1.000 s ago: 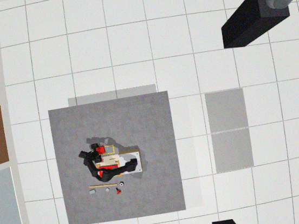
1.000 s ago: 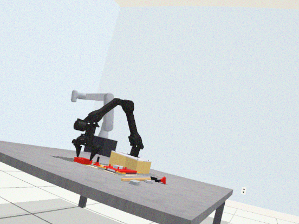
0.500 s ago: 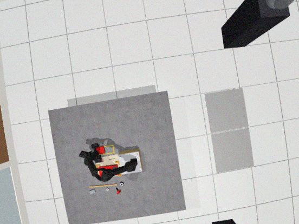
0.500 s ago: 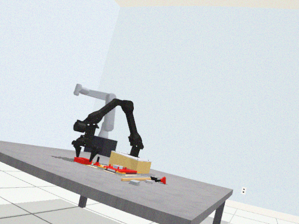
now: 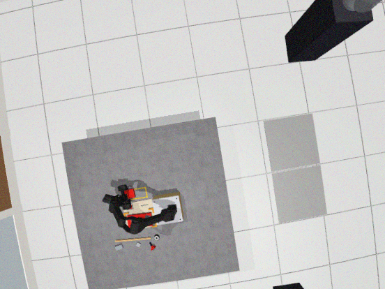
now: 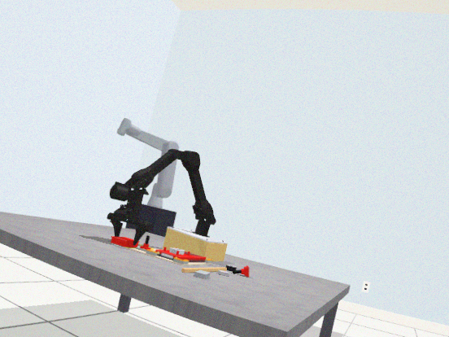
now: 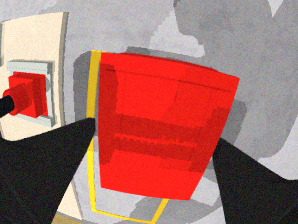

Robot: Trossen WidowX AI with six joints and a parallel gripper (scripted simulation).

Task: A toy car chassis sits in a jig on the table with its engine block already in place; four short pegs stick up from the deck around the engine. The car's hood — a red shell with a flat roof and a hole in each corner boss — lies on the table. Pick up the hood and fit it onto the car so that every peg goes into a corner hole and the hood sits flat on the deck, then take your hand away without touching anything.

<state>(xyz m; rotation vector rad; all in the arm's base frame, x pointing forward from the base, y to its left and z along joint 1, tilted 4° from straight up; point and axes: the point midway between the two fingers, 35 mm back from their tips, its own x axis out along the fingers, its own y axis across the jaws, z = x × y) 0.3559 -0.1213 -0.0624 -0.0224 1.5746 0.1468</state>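
Right now my gripper tip is 10 mm below the red hood. Round my gripper tip: grey engine block (30 mm behind, 230 mm to the left, 10 mm above); then cream jig (60 mm behind, 200 mm to the left); then wooden stick (20 mm ahead, 380 mm to the left).
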